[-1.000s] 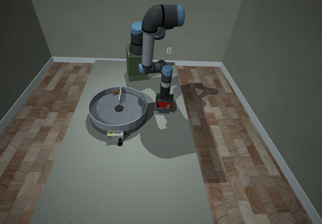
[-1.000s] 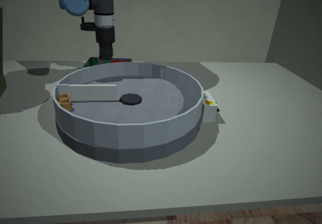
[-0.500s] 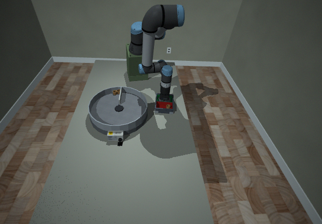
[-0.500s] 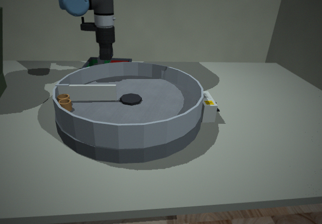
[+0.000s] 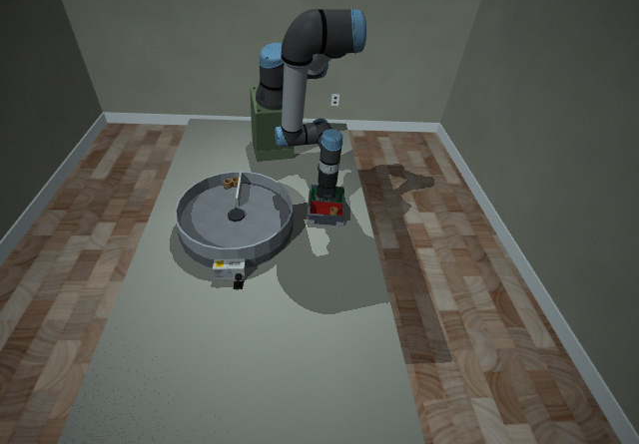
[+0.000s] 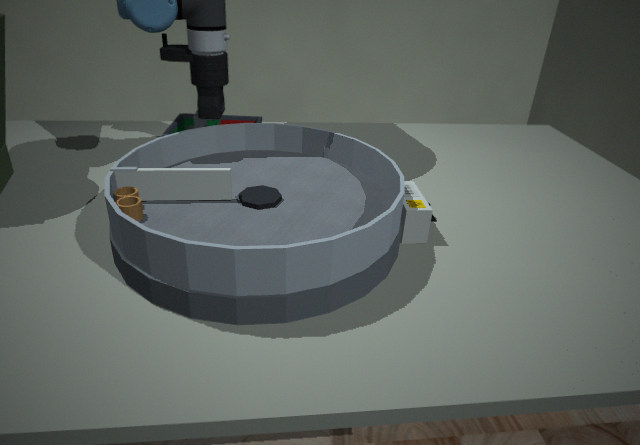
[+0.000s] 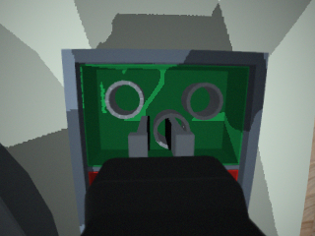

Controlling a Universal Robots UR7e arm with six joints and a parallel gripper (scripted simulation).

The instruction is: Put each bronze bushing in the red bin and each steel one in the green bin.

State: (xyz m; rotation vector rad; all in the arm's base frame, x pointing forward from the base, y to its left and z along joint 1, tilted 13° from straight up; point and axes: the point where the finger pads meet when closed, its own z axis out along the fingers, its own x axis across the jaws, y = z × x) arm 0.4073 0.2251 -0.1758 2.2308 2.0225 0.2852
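My hand is 3 cm short of the bin. Round my hand: turntable 12 cm ahead, 35 cm to the right, 2 cm above.
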